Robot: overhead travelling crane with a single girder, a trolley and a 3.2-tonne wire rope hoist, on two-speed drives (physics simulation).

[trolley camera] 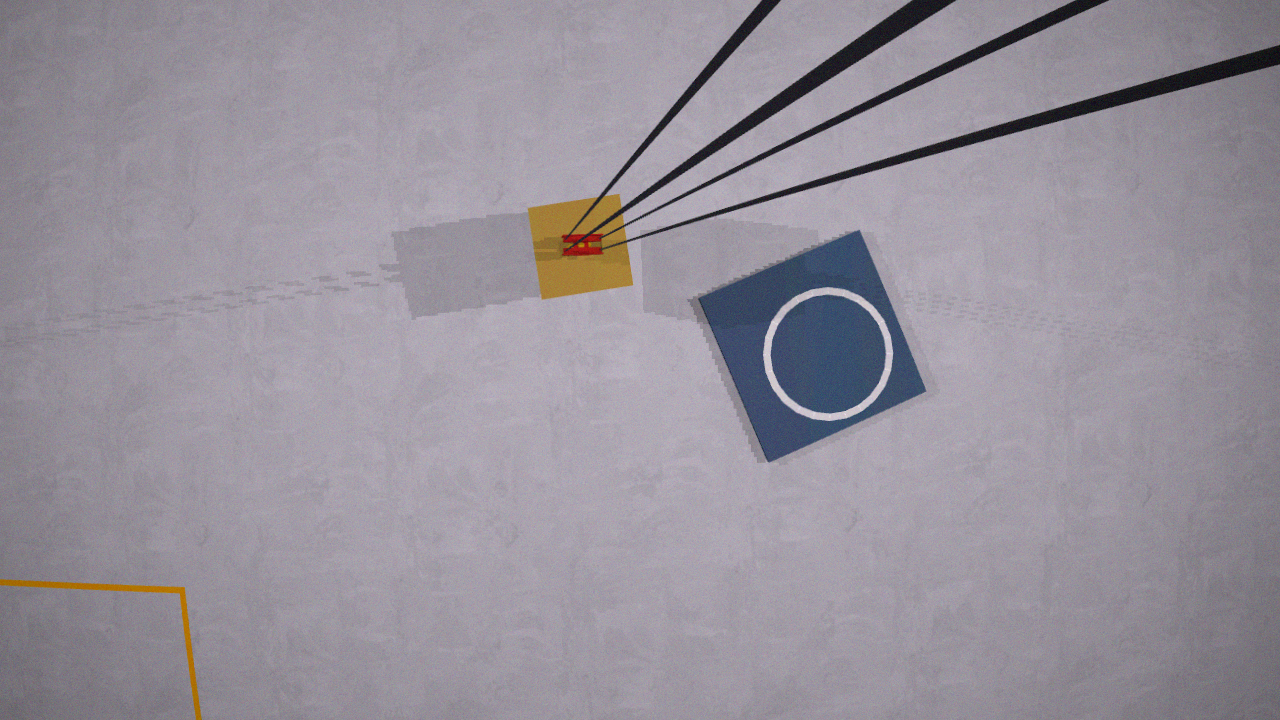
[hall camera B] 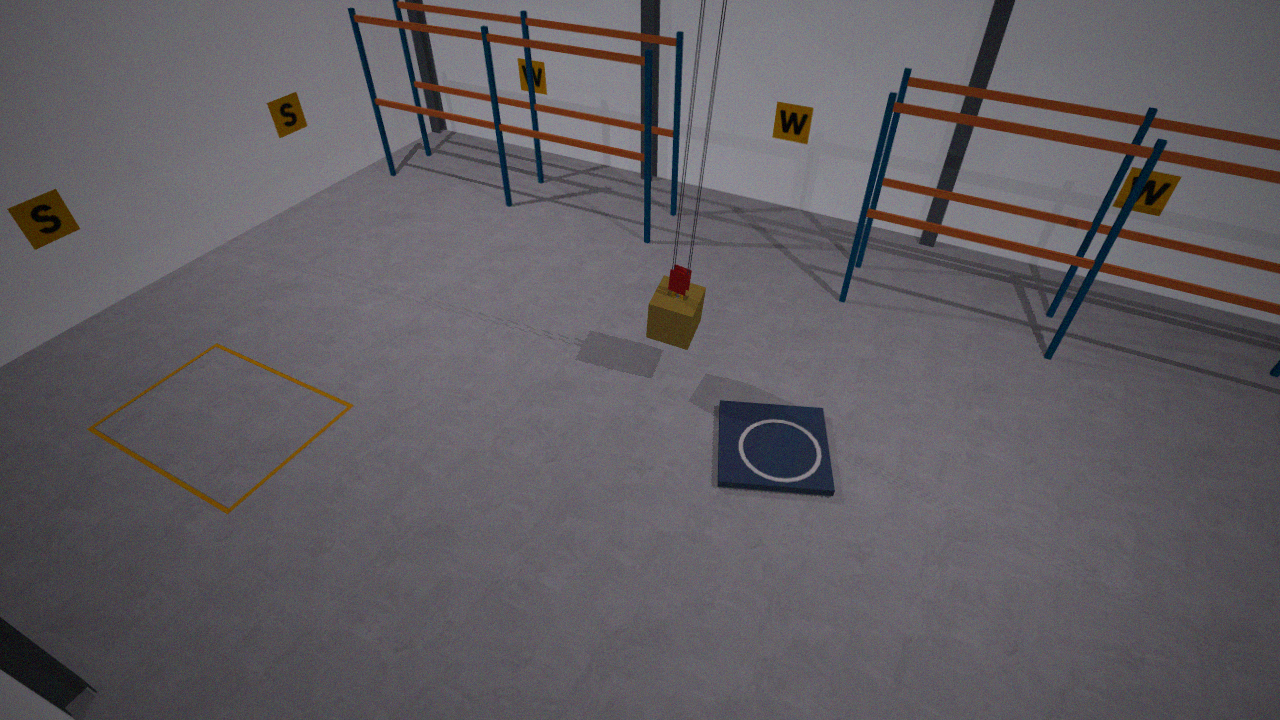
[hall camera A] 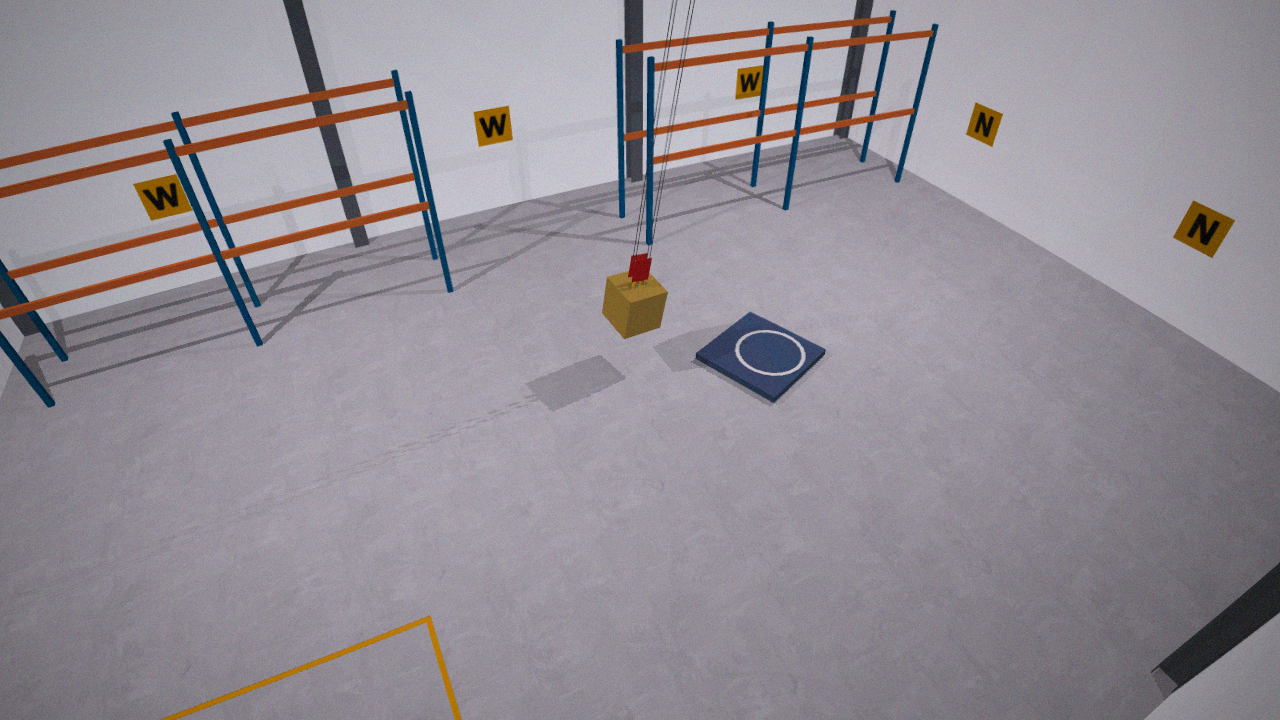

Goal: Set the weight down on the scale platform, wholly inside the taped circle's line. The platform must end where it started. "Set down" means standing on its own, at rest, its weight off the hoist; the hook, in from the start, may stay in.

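The weight, a yellow block [hall camera A: 634,308] [hall camera B: 674,322] [trolley camera: 581,279], hangs upright above the floor, off the platform. My hook, under a red block [hall camera A: 639,268] [hall camera B: 680,280] [trolley camera: 581,244], is at its top and carries it; the hook's own shape is too small to see clearly. The blue scale platform [hall camera A: 717,355] [hall camera B: 727,420] [trolley camera: 738,322] lies flat on the floor, to the right of and below the weight in the trolley view. Its white taped circle [hall camera A: 737,352] [hall camera B: 741,445] [trolley camera: 767,353] is fully visible, with no part of the weight over it.
Blue and orange racks [hall camera A: 649,179] [hall camera B: 647,179] stand along the W wall, with another rack [hall camera A: 438,232] [hall camera B: 856,241] beyond a gap. A yellow floor outline [hall camera A: 304,668] [hall camera B: 161,468] [trolley camera: 89,586] lies away from the platform. The weight's shadows fall on either side of it.
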